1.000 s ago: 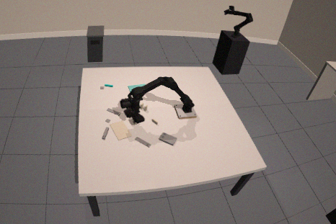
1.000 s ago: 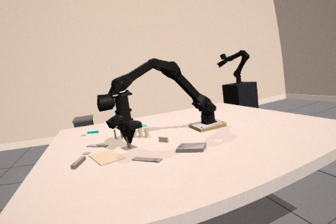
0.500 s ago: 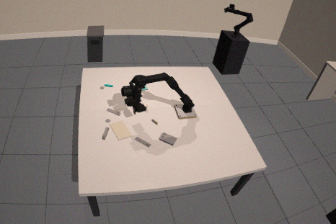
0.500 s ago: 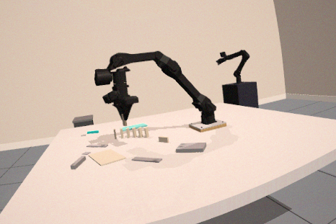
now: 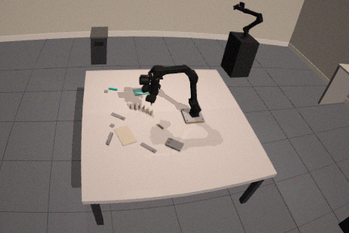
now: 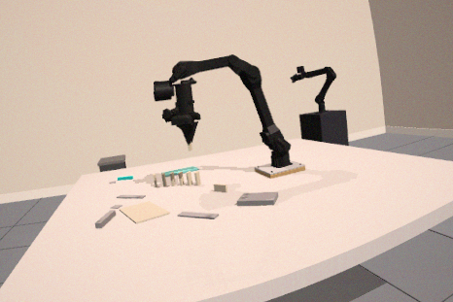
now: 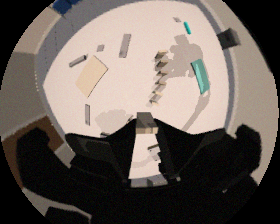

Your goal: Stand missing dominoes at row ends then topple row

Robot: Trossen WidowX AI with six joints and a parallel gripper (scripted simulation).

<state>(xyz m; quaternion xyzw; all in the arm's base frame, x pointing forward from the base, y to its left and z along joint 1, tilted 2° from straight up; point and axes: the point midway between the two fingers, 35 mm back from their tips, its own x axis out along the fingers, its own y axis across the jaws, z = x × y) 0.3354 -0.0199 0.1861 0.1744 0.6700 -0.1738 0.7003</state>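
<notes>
Right now the beige card is 210 mm ahead of my gripper tip, 160 mm below it and 140 mm to the left of it. The rest, counted from my gripper tip: teal plate 320 mm to the right, 160 mm below, 20 mm behind; then flat grey strip 270 mm to the left, 160 mm below, 80 mm ahead; then dark grey slab 270 mm to the left, 160 mm below, 100 mm behind.
</notes>
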